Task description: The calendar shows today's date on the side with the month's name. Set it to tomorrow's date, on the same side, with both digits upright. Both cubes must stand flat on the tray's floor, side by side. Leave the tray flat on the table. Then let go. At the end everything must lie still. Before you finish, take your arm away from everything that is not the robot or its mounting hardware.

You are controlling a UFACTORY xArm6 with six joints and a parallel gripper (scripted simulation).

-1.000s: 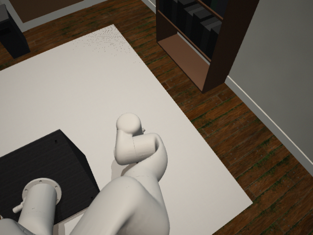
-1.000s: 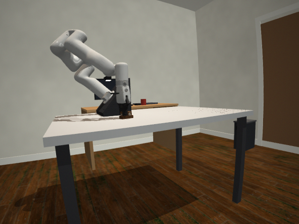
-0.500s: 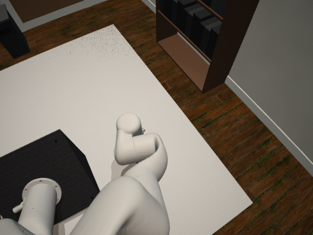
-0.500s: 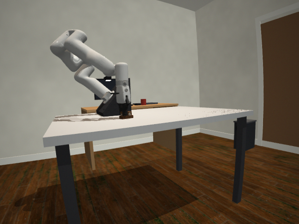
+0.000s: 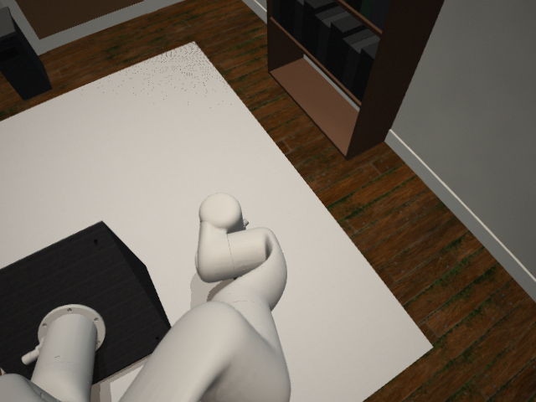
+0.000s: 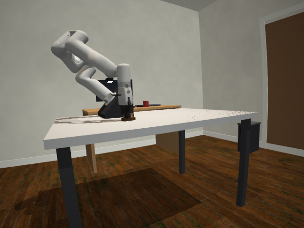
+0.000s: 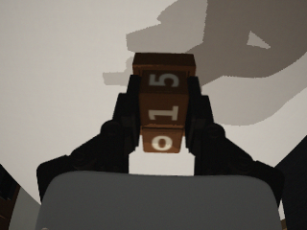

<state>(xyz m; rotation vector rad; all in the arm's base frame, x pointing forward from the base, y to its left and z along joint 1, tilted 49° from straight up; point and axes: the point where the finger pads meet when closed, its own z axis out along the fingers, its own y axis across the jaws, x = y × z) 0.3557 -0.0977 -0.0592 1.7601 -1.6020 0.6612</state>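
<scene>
My gripper is now 20 mm to the right of the brown tray and 30 mm above it.
</scene>
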